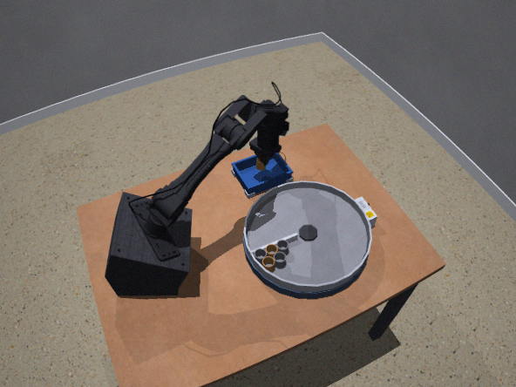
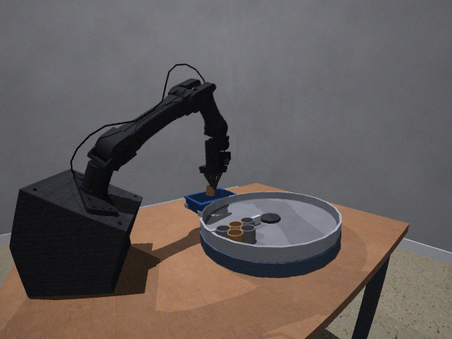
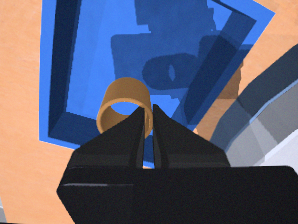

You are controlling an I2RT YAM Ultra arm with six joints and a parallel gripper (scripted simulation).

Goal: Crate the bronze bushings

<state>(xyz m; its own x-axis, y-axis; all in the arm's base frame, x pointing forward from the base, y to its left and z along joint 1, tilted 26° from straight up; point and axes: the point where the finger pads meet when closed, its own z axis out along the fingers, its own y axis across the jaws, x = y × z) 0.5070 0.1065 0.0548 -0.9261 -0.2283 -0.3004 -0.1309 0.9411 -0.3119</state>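
My hand is 6 cm above the blue crate and 2 cm to the right of it. Also, from my hand: grey turntable 32 cm to the right, 8 cm behind, 3 cm below.
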